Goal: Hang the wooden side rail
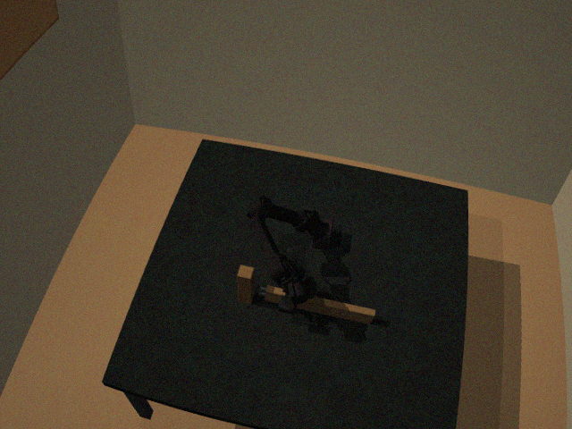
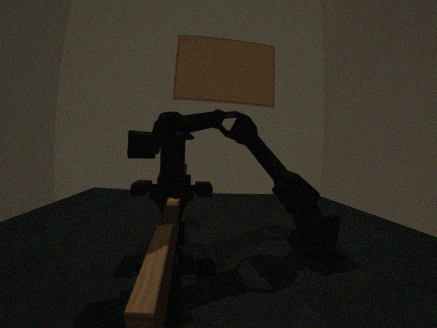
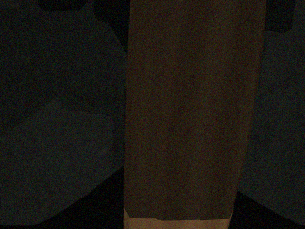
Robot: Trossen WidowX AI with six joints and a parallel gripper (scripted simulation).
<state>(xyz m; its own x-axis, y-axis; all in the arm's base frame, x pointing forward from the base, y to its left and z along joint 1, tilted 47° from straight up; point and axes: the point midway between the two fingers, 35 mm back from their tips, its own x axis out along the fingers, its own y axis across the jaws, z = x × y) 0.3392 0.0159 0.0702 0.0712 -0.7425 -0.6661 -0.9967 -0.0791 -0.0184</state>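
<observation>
My gripper tip is 1 cm short of the wooden headboard post, 16 cm to the left of it and 4 cm below it.
</observation>
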